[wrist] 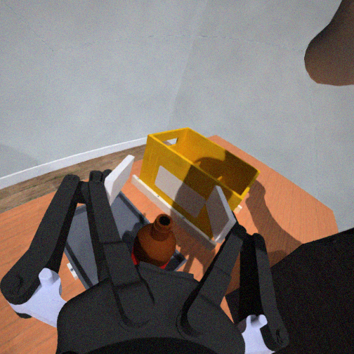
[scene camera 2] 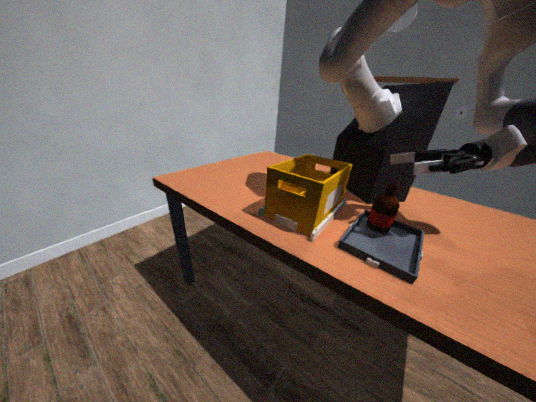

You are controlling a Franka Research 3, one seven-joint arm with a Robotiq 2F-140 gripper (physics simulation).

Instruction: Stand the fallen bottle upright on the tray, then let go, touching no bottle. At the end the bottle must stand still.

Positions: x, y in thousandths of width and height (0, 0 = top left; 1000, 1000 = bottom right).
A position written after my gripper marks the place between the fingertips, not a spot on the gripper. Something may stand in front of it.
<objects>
my gripper: wrist 484, 513; scene camera 2 749, 407
brown bottle: wrist 436, 688; scene camera 2 719, 516
</objects>
